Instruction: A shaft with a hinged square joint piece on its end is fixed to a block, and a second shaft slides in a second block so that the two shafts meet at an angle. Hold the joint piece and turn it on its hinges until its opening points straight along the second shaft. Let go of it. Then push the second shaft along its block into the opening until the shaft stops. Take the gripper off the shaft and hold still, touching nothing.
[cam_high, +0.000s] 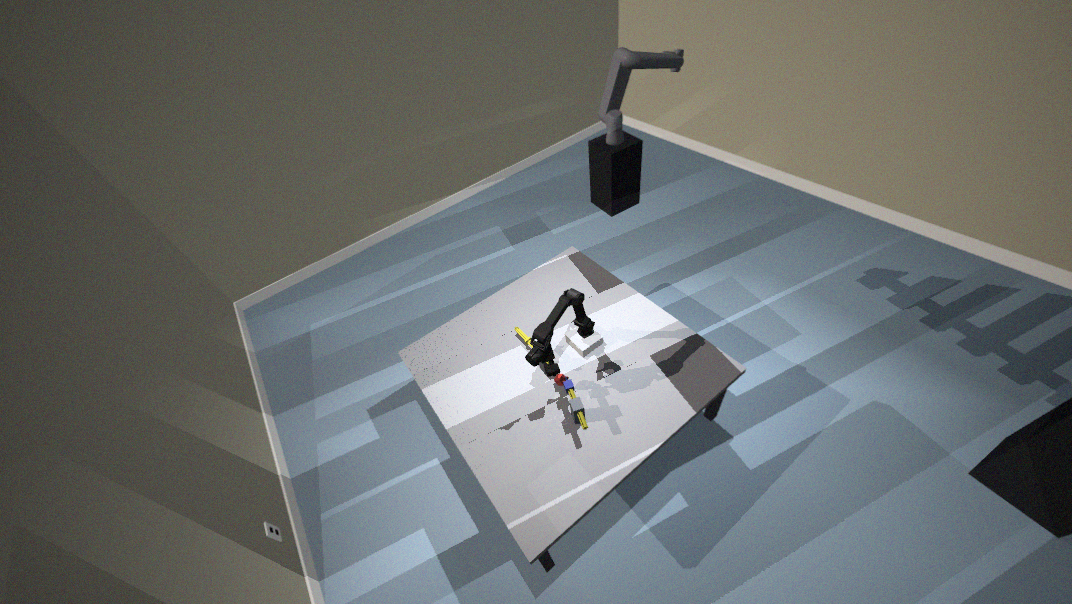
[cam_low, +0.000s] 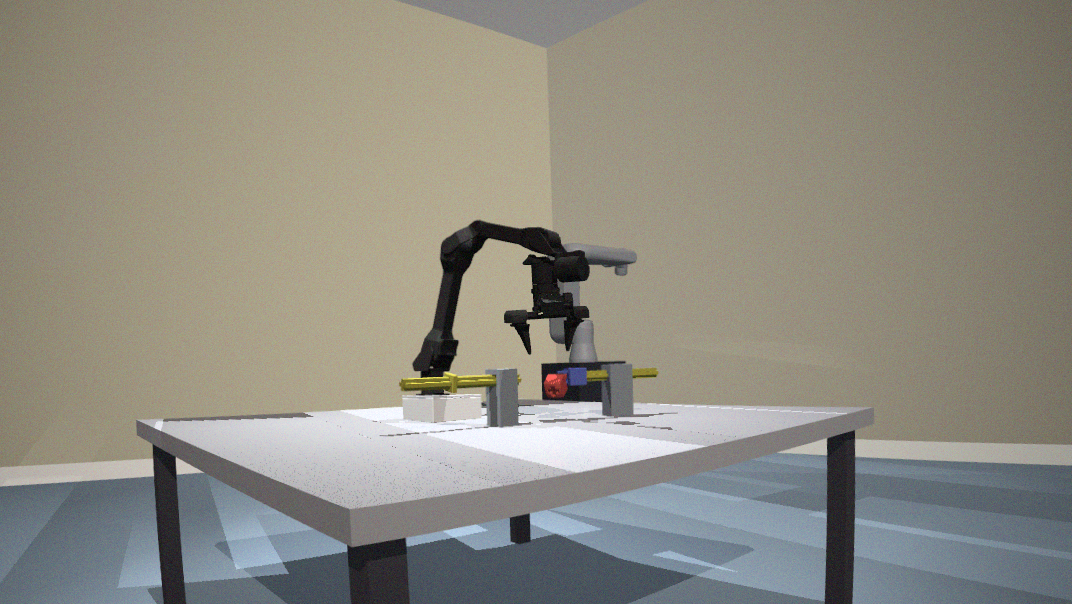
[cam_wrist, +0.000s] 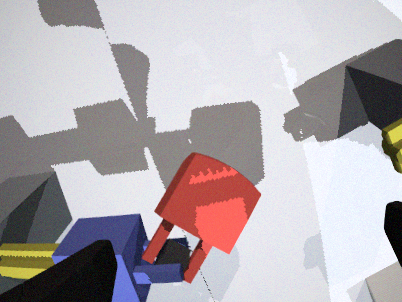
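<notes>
Now: the red square joint piece 2 cm behind my gripper tip, 3 cm to the left of it and 7 cm below it.
</notes>
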